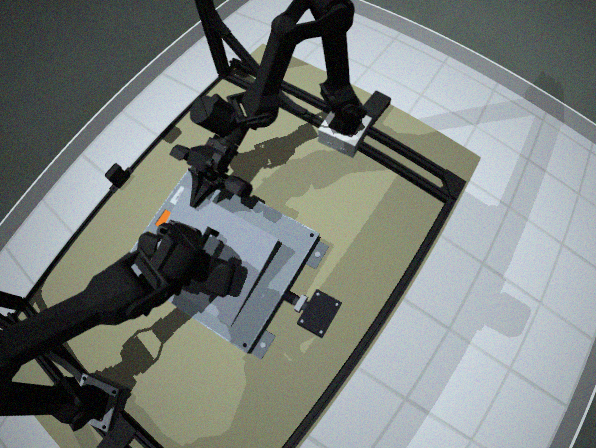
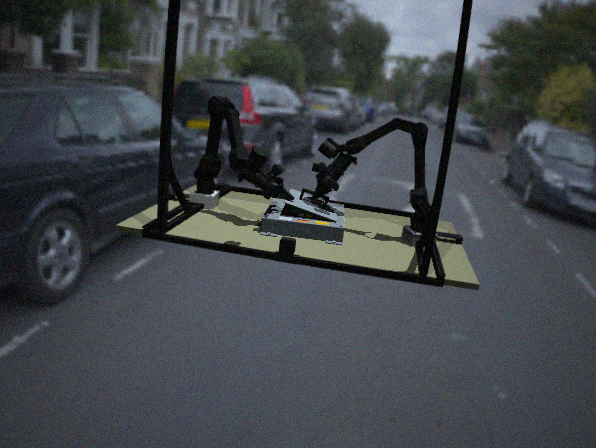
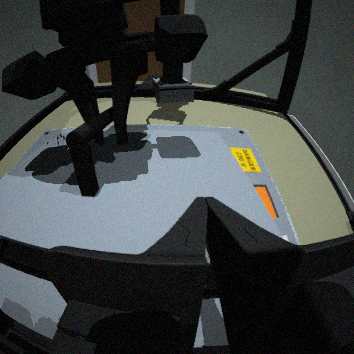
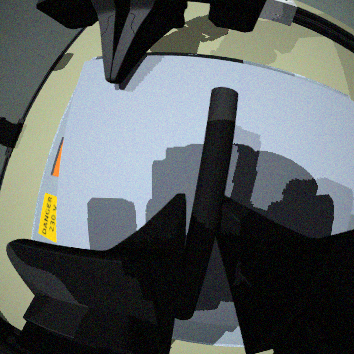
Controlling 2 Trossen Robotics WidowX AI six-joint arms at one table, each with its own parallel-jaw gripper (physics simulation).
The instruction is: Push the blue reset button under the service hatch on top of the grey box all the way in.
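Note:
The grey box (image 1: 302,245) (image 2: 300,230) stands mid-board. Its service hatch (image 1: 240,235) (image 3: 185,175) (image 4: 135,110) is tilted open, with a dark wedge-shaped gap along its side. My right gripper (image 3: 110,142) (image 4: 197,200) is shut on the hatch's black handle (image 3: 84,170) (image 4: 218,120). My left gripper (image 1: 194,205) (image 2: 291,198) (image 3: 203,204) (image 4: 112,82) is shut and empty. Its fingertips overlap the hatch's upper face near the raised edge; whether they touch it I cannot tell. The blue reset button does not show; the hatch and the left fingers cover that area.
A small dark box (image 1: 320,312) is joined to the grey box's side. A yellow danger label (image 3: 245,160) (image 4: 48,217) and an orange mark (image 1: 163,218) (image 3: 266,201) lie along one edge. Black frame posts (image 2: 168,125) rise around the tan board (image 1: 200,400). Both arms reach over the box.

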